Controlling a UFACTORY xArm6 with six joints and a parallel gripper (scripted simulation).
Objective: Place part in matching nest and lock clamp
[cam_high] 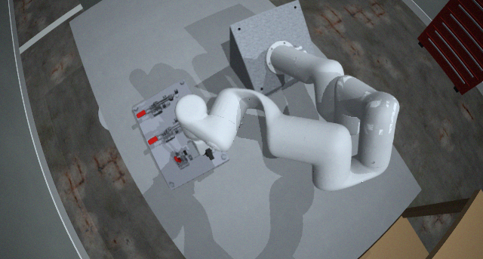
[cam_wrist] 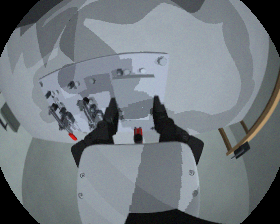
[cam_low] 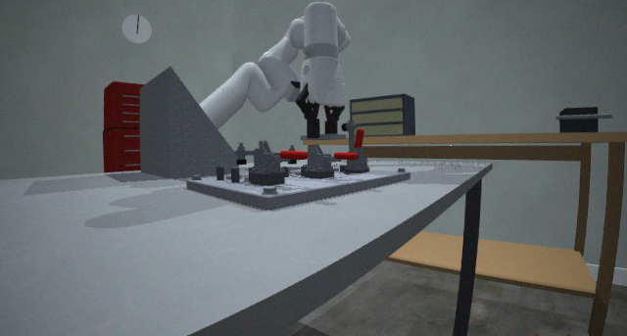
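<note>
Now: hand 20 mm above the grey part. From my hand the other things lie so: grey fixture plate (110 mm to the right, 100 mm below, 60 mm ahead).
</note>
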